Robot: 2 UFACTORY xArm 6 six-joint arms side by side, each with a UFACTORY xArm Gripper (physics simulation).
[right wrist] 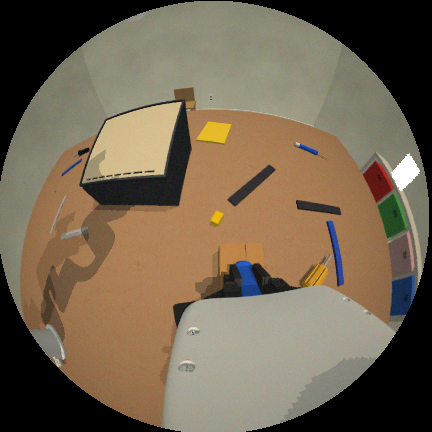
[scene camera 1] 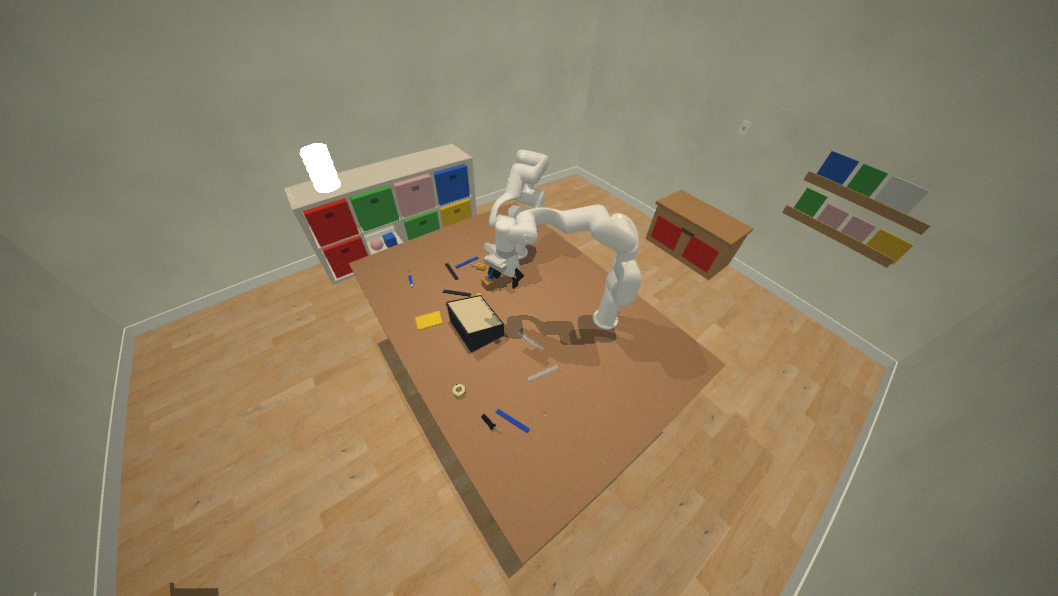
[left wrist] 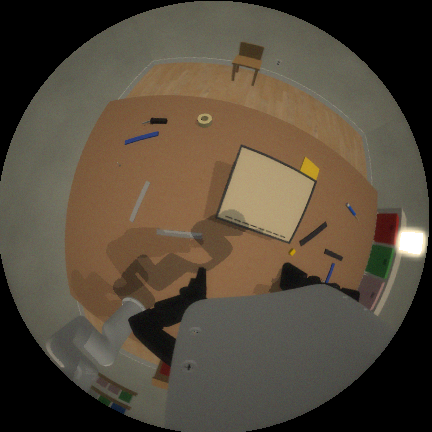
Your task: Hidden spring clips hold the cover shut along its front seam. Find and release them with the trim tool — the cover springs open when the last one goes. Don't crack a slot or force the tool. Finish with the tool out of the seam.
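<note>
The black box has a beige cover, lying shut. A row of dark slots runs along one cover edge. The blue trim tool stands upright at an orange-brown block. My right gripper is shut on the tool's blue handle, away from the box; the tool's lower end is hidden. My left gripper is open and empty, high above the table. The two grippers overlap in the scene view.
A yellow sheet lies beside the box. Near the block are a yellow piece, dark bars, a blue strip and an orange-handled tool. Grey strips lie across the box's other side.
</note>
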